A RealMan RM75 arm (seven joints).
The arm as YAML. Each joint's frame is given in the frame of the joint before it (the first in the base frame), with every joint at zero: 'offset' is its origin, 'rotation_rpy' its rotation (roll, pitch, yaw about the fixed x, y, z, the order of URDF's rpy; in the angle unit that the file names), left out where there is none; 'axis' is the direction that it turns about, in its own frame. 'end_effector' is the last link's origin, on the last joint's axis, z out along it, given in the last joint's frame.
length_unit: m
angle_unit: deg
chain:
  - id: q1
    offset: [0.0, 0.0, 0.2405]
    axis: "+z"
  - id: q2
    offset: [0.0, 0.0, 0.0]
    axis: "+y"
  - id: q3
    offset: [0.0, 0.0, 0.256]
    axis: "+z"
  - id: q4
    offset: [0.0, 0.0, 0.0]
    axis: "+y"
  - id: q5
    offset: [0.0, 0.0, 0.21]
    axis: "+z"
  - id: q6
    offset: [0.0, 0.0, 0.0]
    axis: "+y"
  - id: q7
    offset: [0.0, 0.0, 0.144]
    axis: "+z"
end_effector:
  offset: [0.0, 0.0, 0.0]
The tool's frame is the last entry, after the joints.
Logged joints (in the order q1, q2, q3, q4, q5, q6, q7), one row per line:
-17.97 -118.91 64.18 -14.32 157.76 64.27 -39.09
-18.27 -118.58 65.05 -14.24 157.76 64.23 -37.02
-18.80 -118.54 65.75 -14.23 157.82 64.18 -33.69
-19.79 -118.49 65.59 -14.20 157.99 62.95 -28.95
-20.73 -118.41 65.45 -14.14 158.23 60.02 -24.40
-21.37 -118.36 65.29 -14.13 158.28 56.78 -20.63
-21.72 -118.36 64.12 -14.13 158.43 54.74 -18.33
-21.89 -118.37 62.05 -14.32 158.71 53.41 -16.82
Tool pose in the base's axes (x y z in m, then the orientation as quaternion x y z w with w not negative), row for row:
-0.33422 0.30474 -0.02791 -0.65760 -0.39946 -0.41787 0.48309
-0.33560 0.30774 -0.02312 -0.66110 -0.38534 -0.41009 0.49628
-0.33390 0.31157 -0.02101 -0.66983 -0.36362 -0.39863 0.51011
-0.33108 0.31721 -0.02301 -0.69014 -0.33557 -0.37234 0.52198
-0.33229 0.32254 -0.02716 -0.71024 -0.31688 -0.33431 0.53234
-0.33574 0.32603 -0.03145 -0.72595 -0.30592 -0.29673 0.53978
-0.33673 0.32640 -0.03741 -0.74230 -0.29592 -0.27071 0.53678
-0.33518 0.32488 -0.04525 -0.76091 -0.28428 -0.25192 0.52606
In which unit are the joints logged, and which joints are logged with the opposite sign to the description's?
The joints are logged in degrees. Opposite sign: q3.
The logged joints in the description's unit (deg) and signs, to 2 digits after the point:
-17.97 -118.91 -64.18 -14.32 157.76 64.27 -39.09
-18.27 -118.58 -65.05 -14.24 157.76 64.23 -37.02
-18.80 -118.54 -65.75 -14.23 157.82 64.18 -33.69
-19.79 -118.49 -65.59 -14.20 157.99 62.95 -28.95
-20.73 -118.41 -65.45 -14.14 158.23 60.02 -24.40
-21.37 -118.36 -65.29 -14.13 158.28 56.78 -20.63
-21.72 -118.36 -64.12 -14.13 158.43 54.74 -18.33
-21.89 -118.37 -62.05 -14.32 158.71 53.41 -16.82

